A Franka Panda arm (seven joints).
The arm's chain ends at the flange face. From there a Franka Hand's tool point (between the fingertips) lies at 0.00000 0.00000 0.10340 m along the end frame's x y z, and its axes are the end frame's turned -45 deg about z.
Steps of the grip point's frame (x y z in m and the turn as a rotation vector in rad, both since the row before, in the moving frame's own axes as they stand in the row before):
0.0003 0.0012 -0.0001 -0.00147 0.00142 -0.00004
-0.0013 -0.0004 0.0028 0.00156 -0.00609 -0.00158
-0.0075 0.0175 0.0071 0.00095 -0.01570 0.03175
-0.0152 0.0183 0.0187 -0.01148 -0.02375 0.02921
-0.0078 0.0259 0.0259 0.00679 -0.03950 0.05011
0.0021 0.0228 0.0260 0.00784 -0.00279 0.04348
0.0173 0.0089 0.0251 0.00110 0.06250 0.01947
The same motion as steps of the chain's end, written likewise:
0.0008 0.0006 -0.0001 -0.00004 0.00204 -0.00004
-0.0006 0.0003 0.0028 -0.00320 -0.00541 -0.00158
0.0083 0.0166 0.0071 -0.01043 -0.01177 0.03175
0.0031 0.0211 0.0187 -0.02491 -0.00868 0.02921
0.0162 0.0215 0.0260 -0.02313 -0.03273 0.05011
0.0184 0.0150 0.0260 0.00357 -0.00752 0.04348
0.0140 -0.0013 0.0253 0.04497 0.04342 0.01947

